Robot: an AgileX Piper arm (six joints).
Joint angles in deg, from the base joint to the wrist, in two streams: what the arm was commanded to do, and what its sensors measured. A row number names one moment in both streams.
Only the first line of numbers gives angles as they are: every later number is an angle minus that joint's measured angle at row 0.
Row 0, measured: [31.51, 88.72, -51.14, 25.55, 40.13, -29.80]
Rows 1 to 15, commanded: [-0.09, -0.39, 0.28, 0.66, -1.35, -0.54]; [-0.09, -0.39, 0.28, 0.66, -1.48, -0.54]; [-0.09, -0.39, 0.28, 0.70, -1.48, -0.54]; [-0.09, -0.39, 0.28, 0.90, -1.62, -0.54]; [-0.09, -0.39, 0.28, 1.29, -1.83, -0.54]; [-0.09, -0.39, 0.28, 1.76, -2.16, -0.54]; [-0.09, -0.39, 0.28, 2.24, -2.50, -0.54]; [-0.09, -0.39, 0.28, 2.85, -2.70, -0.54]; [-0.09, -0.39, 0.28, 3.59, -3.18, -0.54]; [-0.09, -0.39, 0.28, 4.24, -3.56, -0.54]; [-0.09, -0.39, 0.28, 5.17, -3.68, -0.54]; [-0.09, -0.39, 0.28, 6.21, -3.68, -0.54]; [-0.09, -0.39, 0.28, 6.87, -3.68, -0.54]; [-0.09, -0.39, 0.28, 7.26, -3.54, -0.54]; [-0.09, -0.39, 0.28, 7.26, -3.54, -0.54]
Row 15, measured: [0.00, 0.00, 0.00, 5.39, -3.01, -0.21]
